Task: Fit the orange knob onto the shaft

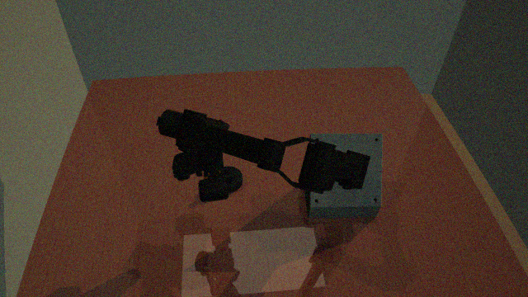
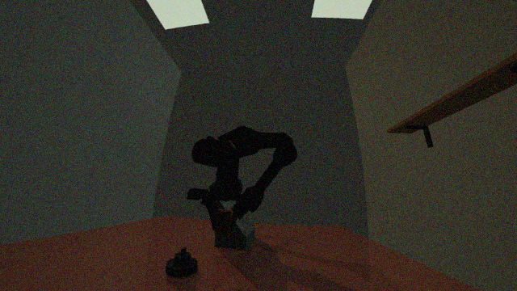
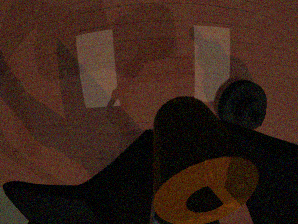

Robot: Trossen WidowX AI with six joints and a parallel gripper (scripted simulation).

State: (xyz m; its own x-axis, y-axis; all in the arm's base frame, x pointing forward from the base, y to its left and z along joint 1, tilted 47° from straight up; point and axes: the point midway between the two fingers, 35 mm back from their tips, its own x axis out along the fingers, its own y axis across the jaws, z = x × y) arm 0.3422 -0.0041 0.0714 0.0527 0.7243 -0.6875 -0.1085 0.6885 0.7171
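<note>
Right now the pedestal is 30 mm behind my gripper tip, 120 mm to the right of it and 100 mm below it. Also, from my gripper tip: orange knob (20 mm above).
</note>
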